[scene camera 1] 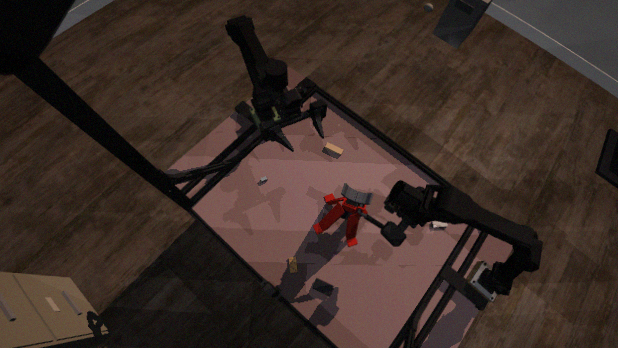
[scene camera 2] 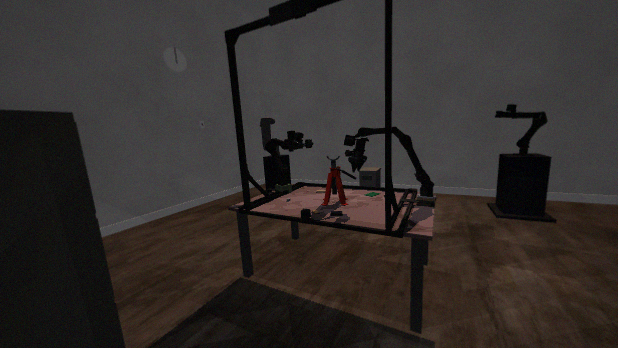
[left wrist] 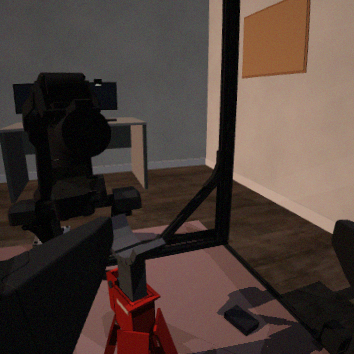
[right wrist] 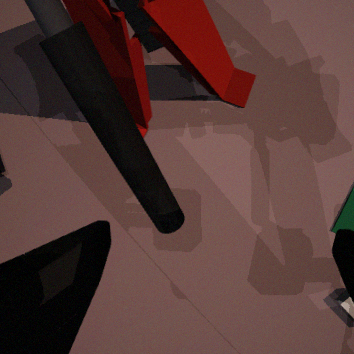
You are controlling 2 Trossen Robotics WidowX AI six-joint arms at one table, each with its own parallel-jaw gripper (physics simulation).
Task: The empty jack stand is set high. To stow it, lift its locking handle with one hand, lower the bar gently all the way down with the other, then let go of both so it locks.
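Note:
A red jack stand [scene camera 1: 352, 227] [scene camera 2: 328, 192] [left wrist: 134, 320] [right wrist: 192, 37] stands upright on the pink table. Its grey bar [left wrist: 131, 276] is raised, with a curved saddle [scene camera 1: 357, 195] [scene camera 2: 333, 158] [left wrist: 135, 246] on top. The black locking handle [scene camera 1: 372, 220] [scene camera 2: 348, 174] [right wrist: 115, 135] slopes down and outward from its side, toward the right arm. My left gripper [scene camera 1: 307, 143] [left wrist: 223, 230] is open and empty, back from the saddle. My right gripper [scene camera 1: 391, 216] [right wrist: 222, 237] is open near the handle's end, which shows between its fingers in the right wrist view, nearer the left-hand one; depth is unclear.
A tan block [scene camera 1: 333, 148], a small grey piece [scene camera 1: 263, 180], a yellowish piece [scene camera 1: 293, 265] and a dark box [scene camera 1: 322, 287] [left wrist: 241, 319] lie around the stand. A green sheet [scene camera 2: 372, 194] [right wrist: 346, 210] lies toward the right arm. A black frame post [left wrist: 230, 125] rises from the table edge.

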